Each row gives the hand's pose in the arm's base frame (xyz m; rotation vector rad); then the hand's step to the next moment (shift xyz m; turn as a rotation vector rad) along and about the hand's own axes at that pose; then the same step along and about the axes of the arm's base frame.
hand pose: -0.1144 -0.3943 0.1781 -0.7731 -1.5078 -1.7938
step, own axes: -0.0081 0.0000 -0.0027 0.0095 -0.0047 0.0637
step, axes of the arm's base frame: 0.0048 -0.0018 -0.0068 -0.0079 0.0623 0.0149
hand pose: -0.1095 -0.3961 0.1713 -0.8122 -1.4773 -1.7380
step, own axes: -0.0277 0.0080 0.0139 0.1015 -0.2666 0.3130
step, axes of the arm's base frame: 0.0223 0.0161 -0.0164 -0.2720 0.3242 -0.0146
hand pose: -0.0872 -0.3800 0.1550 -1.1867 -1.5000 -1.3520
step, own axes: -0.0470 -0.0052 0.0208 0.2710 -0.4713 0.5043
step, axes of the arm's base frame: 0.0081 0.0142 -0.0490 -0.5067 0.5372 0.0680
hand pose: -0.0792 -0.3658 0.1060 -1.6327 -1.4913 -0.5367
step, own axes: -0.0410 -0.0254 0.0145 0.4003 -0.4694 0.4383
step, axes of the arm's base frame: -0.0357 -0.0143 -0.0326 -0.4644 0.5613 0.2048
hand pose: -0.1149 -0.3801 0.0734 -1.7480 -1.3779 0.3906
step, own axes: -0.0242 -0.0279 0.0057 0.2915 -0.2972 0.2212
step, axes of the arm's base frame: -0.0300 -0.0187 0.0120 -0.2422 0.3659 0.1723
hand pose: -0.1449 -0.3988 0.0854 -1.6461 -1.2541 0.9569
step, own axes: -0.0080 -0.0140 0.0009 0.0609 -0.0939 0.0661
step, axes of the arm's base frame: -0.0072 -0.0055 0.0133 -0.0796 0.0846 0.0584
